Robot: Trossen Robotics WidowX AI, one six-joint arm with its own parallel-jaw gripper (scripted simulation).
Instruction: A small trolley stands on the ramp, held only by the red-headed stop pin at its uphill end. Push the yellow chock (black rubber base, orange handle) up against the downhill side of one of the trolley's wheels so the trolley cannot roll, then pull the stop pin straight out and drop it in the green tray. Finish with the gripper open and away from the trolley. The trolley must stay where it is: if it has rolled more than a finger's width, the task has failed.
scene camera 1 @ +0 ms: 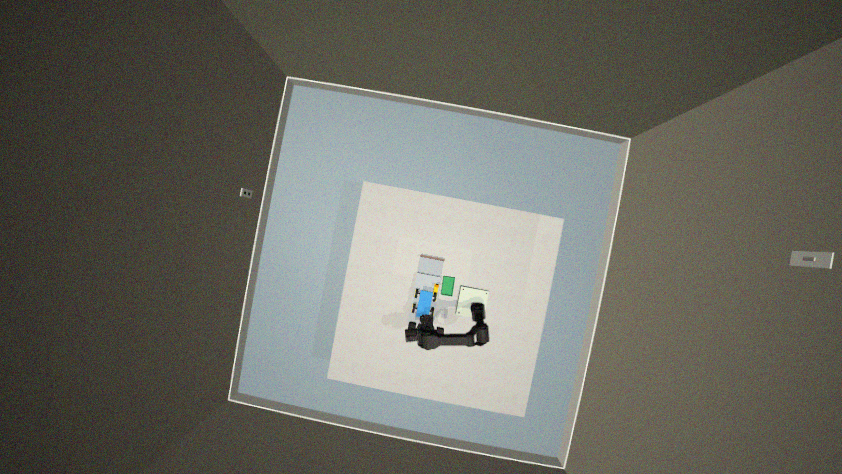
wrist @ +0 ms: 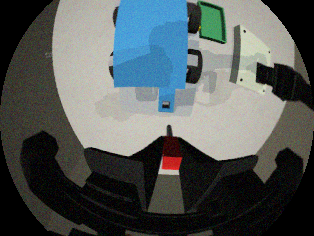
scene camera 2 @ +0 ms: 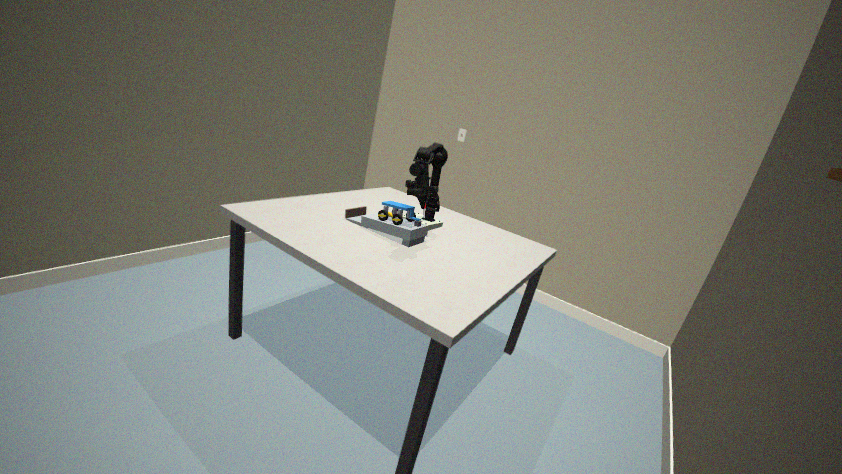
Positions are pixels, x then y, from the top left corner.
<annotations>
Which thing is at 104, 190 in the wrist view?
My gripper.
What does my gripper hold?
A red-headed stop pin.
</annotations>
